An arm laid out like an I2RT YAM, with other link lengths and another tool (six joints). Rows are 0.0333 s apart.
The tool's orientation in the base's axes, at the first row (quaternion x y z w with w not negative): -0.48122, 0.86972, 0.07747, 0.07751
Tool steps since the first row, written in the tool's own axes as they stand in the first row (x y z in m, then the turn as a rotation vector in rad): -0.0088, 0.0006, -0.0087, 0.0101, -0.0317, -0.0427; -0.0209, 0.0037, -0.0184, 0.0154, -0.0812, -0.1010; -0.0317, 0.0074, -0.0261, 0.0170, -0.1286, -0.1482; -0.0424, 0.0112, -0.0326, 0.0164, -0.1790, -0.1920
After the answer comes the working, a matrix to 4 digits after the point.
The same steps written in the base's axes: 0.0036, 0.0058, 0.0104, 0.0190, -0.0339, 0.0377; 0.0067, 0.0153, 0.0226, 0.0548, -0.0765, 0.0905; 0.0088, 0.0246, 0.0326, 0.0913, -0.1125, 0.1333; 0.0108, 0.0340, 0.0414, 0.1318, -0.1477, 0.1732
The tool's axes in the first row as the columns of a matrix, in the base's axes (rounded; the answer above uses it unrounded):
-0.5248, -0.8491, 0.0603
-0.8250, 0.5248, 0.2094
-0.2094, 0.0602, -0.9760

